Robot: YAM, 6 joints.
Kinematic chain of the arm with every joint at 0, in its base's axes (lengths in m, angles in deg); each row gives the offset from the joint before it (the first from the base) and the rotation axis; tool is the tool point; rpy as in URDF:
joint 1: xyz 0 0 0.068 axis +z
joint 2: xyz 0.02 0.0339 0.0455 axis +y
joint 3: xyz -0.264 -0.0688 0 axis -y
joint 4: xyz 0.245 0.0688 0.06 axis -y
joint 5: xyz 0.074 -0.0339 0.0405 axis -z
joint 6: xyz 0.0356 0 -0.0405 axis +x
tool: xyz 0 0 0 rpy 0 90 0
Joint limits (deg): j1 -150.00..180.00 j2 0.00..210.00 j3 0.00..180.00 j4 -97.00..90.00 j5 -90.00..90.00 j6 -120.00..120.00
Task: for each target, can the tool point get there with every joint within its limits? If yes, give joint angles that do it. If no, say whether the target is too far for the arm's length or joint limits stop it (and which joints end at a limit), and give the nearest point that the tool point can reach.
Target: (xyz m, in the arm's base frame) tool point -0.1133 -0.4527 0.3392
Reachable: yes | joints -107.72 114.89 90.19 46.09 -56.93 76.73
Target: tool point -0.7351 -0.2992 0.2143
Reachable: no: too far | nearest point -0.5595 -0.3020 0.1945 | short by 0.177 m
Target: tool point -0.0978 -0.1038 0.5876
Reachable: yes | joints 59.78 45.33 133.71 -61.87 -65.03 -31.67
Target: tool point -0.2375 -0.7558 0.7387
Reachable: no: too far | nearest point -0.1518 -0.4831 0.5073 | short by 0.368 m
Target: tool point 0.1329 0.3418 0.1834
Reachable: yes | joints 69.65 103.10 68.16 -26.79 9.33 91.01
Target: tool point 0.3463 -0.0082 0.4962
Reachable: yes | joints 2.67 98.68 124.68 -49.33 43.13 55.62
